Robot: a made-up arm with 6 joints.
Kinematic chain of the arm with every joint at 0, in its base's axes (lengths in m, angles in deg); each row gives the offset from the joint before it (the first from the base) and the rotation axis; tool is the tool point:
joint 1: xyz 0 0 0.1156 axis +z
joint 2: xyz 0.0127 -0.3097 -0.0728 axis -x
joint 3: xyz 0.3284 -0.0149 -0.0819 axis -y
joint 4: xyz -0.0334 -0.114 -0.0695 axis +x
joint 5: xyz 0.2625 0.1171 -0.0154 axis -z
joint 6: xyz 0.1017 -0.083 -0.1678 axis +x
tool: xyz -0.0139 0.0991 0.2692
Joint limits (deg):
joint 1: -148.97..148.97
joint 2: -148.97..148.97
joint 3: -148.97..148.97
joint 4: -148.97..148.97
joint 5: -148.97..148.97
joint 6: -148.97..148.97
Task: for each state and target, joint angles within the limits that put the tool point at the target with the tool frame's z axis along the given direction. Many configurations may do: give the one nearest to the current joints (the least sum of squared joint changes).
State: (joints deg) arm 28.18 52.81 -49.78 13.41 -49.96 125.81
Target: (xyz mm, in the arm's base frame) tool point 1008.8 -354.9 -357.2 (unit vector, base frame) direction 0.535 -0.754 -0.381
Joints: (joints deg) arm 41.58 48.36 -38.77 4.33 -52.97 140.25
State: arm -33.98 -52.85 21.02 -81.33 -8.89 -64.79
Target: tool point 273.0 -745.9 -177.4 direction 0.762 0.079 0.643
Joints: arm -63.27 -60.79 18.90 -66.97 12.47 -46.50
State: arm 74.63 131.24 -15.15 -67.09 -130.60 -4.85
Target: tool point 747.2 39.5 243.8 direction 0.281 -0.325 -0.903
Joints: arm 50.15 125.95 2.13 -80.83 -116.13 -3.99
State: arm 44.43 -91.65 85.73 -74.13 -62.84 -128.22
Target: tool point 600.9 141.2 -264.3 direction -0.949 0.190 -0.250
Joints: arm 19.78 -85.78 52.87 -55.55 -114.07 -88.74
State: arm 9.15 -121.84 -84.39 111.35 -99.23 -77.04
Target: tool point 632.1 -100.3 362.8 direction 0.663 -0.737 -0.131
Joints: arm 8.49 -128.73 -96.79 110.90 -70.48 -123.43
